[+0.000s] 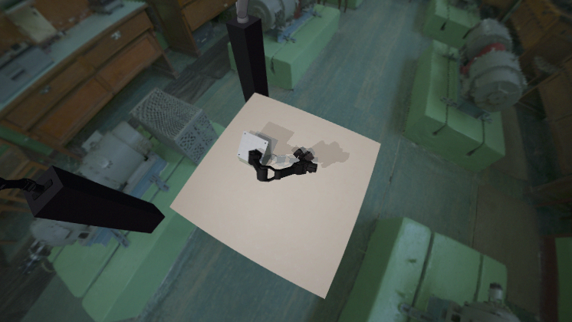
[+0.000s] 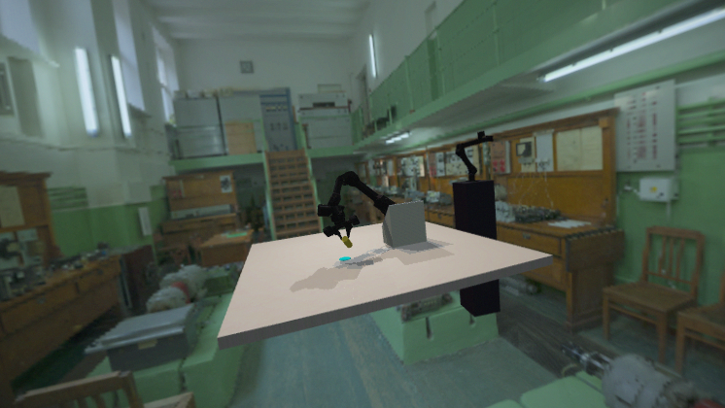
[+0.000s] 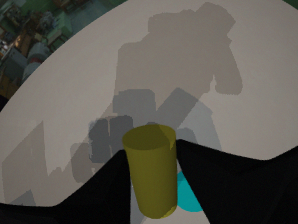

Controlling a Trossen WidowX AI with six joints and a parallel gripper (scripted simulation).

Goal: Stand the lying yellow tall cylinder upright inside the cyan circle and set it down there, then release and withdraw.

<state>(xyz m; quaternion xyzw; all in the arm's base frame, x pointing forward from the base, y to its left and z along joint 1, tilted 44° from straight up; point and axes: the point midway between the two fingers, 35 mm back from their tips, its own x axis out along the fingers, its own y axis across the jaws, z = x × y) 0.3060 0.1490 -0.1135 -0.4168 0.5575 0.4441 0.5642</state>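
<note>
The cyan circle is 110 mm below my gripper tip, 40 mm to the right of it and 10 mm ahead of it. Also, from my gripper tip: yellow tall cylinder (20 mm below, 10 mm to the right, 10 mm behind).
</note>
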